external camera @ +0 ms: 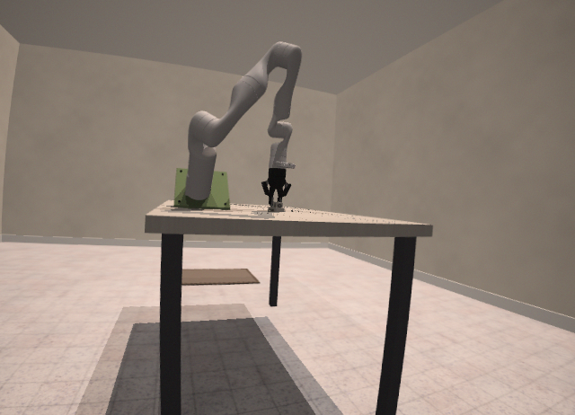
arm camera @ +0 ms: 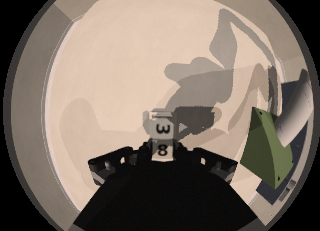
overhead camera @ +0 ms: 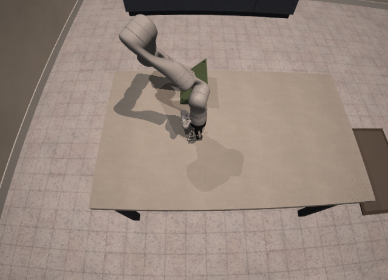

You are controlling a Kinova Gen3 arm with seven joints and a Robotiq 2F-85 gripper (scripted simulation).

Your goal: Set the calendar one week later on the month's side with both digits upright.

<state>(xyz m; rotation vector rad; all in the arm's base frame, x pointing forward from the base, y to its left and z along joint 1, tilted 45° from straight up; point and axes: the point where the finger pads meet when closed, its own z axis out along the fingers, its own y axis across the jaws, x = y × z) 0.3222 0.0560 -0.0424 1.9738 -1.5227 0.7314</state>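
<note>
Now: hand 1 cm to the left of the white tray and 3 cm above it.
</note>
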